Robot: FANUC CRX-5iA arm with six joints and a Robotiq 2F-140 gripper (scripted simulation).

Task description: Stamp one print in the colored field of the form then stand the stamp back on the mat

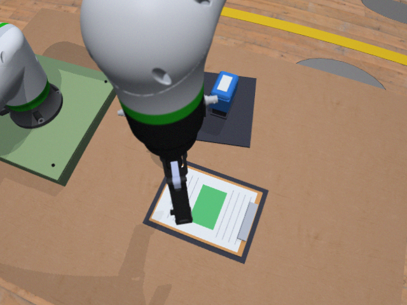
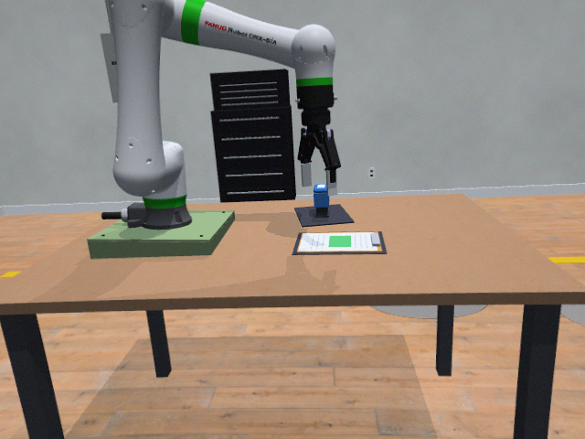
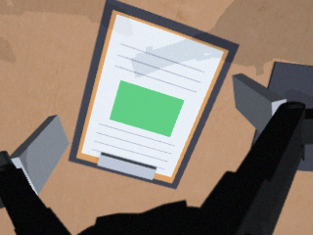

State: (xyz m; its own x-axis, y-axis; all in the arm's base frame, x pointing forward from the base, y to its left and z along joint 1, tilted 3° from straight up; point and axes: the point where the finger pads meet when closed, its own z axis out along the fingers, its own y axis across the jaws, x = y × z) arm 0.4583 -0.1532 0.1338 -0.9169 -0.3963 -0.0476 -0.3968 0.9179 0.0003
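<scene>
Now: hand 290 mm to the right of the stamp, 110 mm above it and 30 mm short of it. The rest, counted from my hand: form: 160 mm below, 60 mm ahead; dark mat: 290 mm to the left, 160 mm below, 30 mm ahead.
</scene>
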